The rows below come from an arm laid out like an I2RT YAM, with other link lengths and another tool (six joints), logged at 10 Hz.
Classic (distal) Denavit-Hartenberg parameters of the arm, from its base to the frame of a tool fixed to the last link. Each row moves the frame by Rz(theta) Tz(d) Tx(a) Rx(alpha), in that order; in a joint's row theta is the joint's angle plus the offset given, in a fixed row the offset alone. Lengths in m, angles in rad.
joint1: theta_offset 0, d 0.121, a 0.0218, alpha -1.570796
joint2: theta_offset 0, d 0, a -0.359, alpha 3.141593
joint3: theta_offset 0.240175, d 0, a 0.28, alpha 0
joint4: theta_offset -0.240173, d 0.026, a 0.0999, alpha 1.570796
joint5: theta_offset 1.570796, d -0.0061, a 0, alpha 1.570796
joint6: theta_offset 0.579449, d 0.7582, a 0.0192, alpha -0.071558
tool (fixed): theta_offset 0, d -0.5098, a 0, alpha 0
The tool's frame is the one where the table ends.
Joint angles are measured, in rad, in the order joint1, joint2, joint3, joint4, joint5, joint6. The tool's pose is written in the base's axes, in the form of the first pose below.
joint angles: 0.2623, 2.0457, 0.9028, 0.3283, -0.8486, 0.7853
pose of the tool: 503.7, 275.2, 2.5, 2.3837, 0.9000, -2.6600
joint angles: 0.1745, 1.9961, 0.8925, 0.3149, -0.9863, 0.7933
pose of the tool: 502.6, 251.5, 39.3, 2.2247, 0.9397, -2.7820
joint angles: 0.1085, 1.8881, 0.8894, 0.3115, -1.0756, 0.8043
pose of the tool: 506.9, 231.2, 104.2, 2.1395, 1.0419, -2.8571
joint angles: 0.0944, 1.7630, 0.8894, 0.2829, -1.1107, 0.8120
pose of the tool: 497.6, 228.2, 165.4, 2.1241, 1.1343, -2.8587
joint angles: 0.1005, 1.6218, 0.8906, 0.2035, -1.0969, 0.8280
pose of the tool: 477.9, 227.4, 216.3, 2.1503, 1.1819, -2.8441
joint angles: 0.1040, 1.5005, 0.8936, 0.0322, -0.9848, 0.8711
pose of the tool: 460.7, 209.7, 224.7, 2.2104, 1.0922, -2.8931
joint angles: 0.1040, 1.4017, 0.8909, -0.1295, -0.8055, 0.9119
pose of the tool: 450.1, 175.5, 212.5, 2.3461, 0.9856, -2.9379
